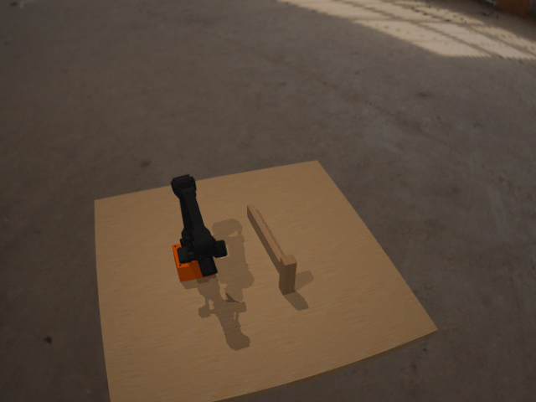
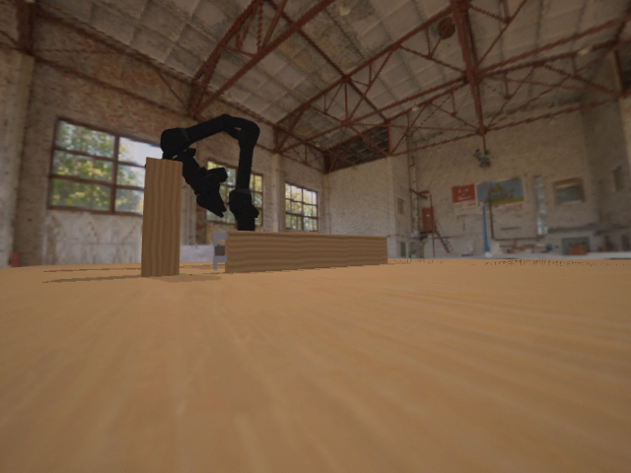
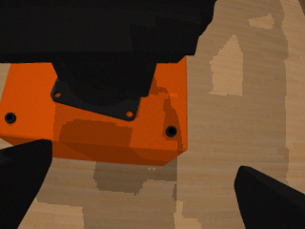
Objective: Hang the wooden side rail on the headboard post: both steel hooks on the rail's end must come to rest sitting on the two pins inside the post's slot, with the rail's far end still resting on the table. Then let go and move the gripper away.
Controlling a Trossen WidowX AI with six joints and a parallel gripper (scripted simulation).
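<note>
My gripper tip is 330 mm short of the headboard post, 80 mm to the left of it and 70 mm above it.
</note>
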